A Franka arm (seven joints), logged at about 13 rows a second.
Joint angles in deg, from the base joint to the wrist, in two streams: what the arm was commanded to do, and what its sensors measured. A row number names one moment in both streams.
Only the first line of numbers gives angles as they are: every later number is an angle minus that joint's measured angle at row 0.
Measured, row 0:
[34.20, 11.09, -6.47, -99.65, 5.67, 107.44, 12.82]
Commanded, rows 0 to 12:
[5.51, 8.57, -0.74, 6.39, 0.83, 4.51, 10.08]
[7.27, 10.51, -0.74, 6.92, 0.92, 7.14, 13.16]
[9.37, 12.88, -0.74, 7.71, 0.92, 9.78, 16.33]
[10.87, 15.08, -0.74, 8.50, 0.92, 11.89, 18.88]
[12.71, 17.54, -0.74, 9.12, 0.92, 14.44, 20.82]
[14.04, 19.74, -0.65, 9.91, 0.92, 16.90, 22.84]
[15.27, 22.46, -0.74, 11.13, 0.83, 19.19, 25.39]
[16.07, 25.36, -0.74, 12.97, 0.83, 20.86, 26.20]
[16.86, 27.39, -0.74, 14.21, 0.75, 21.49, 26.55]
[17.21, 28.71, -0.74, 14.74, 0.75, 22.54, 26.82]
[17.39, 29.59, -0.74, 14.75, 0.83, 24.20, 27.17]
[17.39, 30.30, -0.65, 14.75, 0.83, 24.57, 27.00]
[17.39, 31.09, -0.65, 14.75, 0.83, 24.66, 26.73]
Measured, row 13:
[17.28, 28.85, -0.12, 12.04, 0.05, 24.54, 26.51]
